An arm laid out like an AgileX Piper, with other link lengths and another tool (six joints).
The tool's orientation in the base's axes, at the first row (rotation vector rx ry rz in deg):
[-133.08 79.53 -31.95]
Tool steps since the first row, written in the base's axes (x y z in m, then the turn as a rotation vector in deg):
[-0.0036 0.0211 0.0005 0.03 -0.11 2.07]
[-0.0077 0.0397 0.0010 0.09 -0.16 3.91]
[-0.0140 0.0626 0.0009 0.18 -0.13 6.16]
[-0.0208 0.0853 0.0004 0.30 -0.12 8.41]
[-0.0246 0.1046 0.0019 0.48 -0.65 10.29]
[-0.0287 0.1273 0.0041 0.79 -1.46 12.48]
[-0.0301 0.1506 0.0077 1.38 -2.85 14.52]
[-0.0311 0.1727 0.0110 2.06 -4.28 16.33]
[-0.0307 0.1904 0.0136 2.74 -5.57 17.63]
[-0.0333 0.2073 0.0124 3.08 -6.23 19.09]
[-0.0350 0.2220 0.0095 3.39 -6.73 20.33]
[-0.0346 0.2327 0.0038 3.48 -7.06 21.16]
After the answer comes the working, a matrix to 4 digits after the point.
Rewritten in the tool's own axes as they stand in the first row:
[-0.0203 -0.0069 0.0002 0.40 -1.02 -1.76]
[-0.0385 -0.0124 -0.0002 0.73 -1.98 -3.30]
[-0.0616 -0.0178 -0.0007 1.07 -3.20 -5.16]
[-0.0849 -0.0225 -0.0012 1.43 -4.43 -7.01]
[-0.1035 -0.0290 -0.0022 2.24 -5.28 -8.58]
[-0.1251 -0.0371 -0.0035 3.41 -6.26 -10.38]
[-0.1459 -0.0482 -0.0046 5.19 -7.12 -11.97]
[-0.1656 -0.0589 -0.0054 7.01 -7.91 -13.32]
[-0.1808 -0.0683 -0.0054 8.64 -8.50 -14.23]
[-0.1971 -0.0733 -0.0037 9.58 -9.20 -15.37]
[-0.2113 -0.0771 -0.0004 10.34 -9.83 -16.33]
[-0.2215 -0.0792 0.0059 10.79 -10.17 -17.02]

The tool's axes in the first row as the columns of a matrix, in the base's axes (rounded; the answer above uses it unrounded):
[0.4344 -0.7402 0.5132]
[-0.8895 -0.4421 0.1153]
[0.1415 -0.5066 -0.8505]

